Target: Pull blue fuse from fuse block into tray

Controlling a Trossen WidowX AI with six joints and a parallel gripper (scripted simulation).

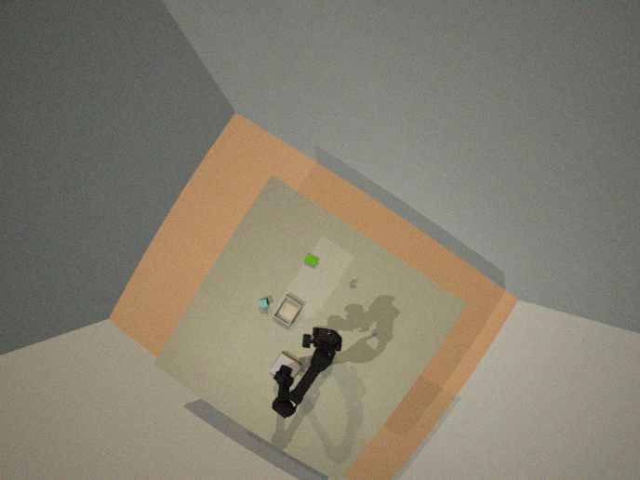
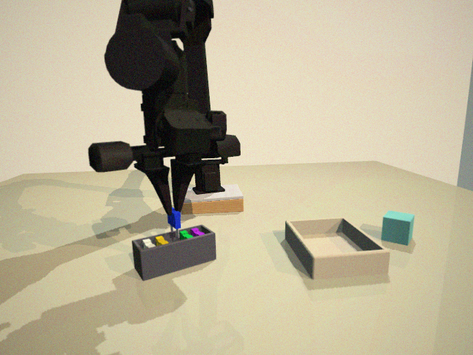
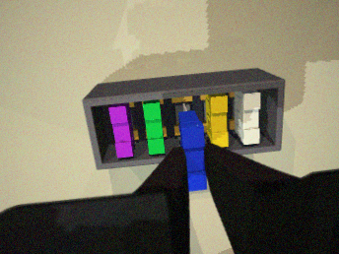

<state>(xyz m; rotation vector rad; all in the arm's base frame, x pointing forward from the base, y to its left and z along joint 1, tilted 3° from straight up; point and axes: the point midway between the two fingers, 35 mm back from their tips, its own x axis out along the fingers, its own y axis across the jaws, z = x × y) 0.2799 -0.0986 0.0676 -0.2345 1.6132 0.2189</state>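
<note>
Right now my gripper tip is 40 mm short of the beige tray, 220 mm to the right of it and 70 mm above it. Round my gripper tip: green block: 340 mm ahead, 210 mm to the left, 70 mm below; then teal cube: 30 mm ahead, 350 mm to the left, 50 mm below; then blue fuse: 10 mm below.
</note>
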